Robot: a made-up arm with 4 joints.
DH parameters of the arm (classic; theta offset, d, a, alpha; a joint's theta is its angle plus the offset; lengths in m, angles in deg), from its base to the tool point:
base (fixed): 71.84 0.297 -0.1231 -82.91
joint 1: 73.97 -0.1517 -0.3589 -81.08
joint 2: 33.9 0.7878 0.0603 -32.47
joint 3: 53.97 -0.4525 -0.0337 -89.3
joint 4: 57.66 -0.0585 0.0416 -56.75
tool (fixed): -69.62 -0.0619 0 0
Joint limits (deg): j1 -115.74..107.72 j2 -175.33..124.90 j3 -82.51..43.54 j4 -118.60..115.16
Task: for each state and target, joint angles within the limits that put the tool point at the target. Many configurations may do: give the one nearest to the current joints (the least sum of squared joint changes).
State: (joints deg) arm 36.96 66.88 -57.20 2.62
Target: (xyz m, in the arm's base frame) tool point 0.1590 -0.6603 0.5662
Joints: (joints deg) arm 31.98 95.96 -58.00 -44.63
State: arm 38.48 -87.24 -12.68 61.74
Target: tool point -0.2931 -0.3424 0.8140
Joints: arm 20.47 -74.73 -1.19 52.81
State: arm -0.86 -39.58 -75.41 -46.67
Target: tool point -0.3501 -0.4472 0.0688
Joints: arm -36.41 -6.98 -66.60 -47.33
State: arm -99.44 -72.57 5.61 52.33
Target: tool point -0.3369 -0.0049 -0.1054
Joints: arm -115.74 -38.27 -5.44 86.97
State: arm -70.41 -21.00 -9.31 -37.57
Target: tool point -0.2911 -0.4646 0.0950
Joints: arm -27.59 -8.51 -10.18 -55.90
